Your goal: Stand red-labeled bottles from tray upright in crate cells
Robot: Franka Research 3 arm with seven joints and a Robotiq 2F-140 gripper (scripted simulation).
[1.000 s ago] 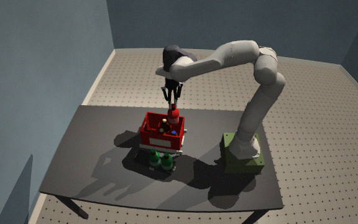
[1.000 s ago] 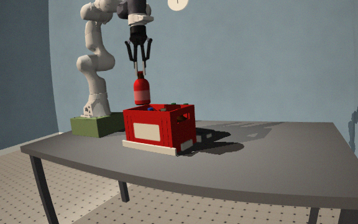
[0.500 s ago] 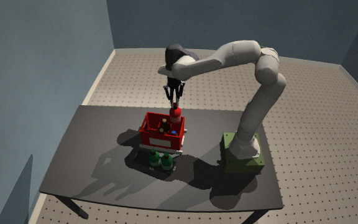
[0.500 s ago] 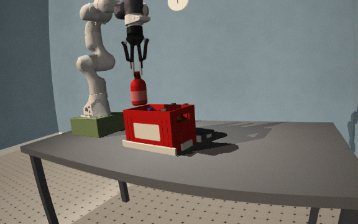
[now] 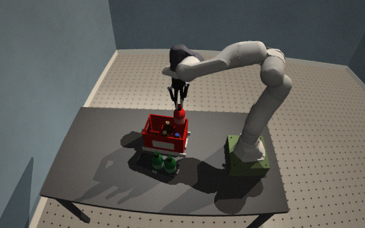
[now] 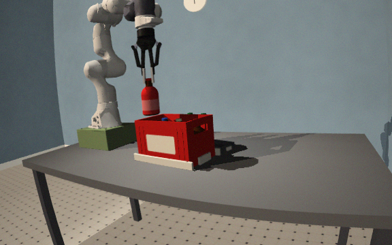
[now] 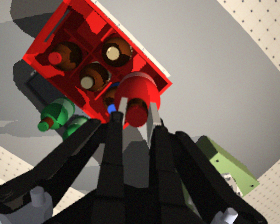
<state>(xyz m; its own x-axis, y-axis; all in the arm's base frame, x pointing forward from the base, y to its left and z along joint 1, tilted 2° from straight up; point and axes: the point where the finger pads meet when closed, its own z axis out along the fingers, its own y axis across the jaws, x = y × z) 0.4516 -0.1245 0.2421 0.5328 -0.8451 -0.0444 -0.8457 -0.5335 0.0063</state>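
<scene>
Now: hand 90 mm above the red-labeled bottle. The rest, counted from my hand: red crate (90 mm ahead, 30 mm to the left, 270 mm below).
</scene>
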